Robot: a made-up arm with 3 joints. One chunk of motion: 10 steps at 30 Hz.
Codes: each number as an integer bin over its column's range. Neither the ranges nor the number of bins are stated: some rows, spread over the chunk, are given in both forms.
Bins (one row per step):
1: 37 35 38
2: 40 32 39
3: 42 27 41
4: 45 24 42
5: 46 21 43
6: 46 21 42
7: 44 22 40
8: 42 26 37
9: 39 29 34
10: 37 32 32
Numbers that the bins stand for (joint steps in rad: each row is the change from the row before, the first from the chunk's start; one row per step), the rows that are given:
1: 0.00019 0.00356 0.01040
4: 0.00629 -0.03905 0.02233
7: 0.00552 -0.04679 0.01637
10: 0.00019 -0.00806 -0.00751
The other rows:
2: 0.00248 -0.00806 0.01338
3: 0.00400 -0.02743 0.01935
5: 0.00705 -0.05067 0.02532
6: 0.00705 -0.05067 0.02233
8: 0.00400 -0.03130 0.00741
9: 0.00171 -0.01968 -0.00154

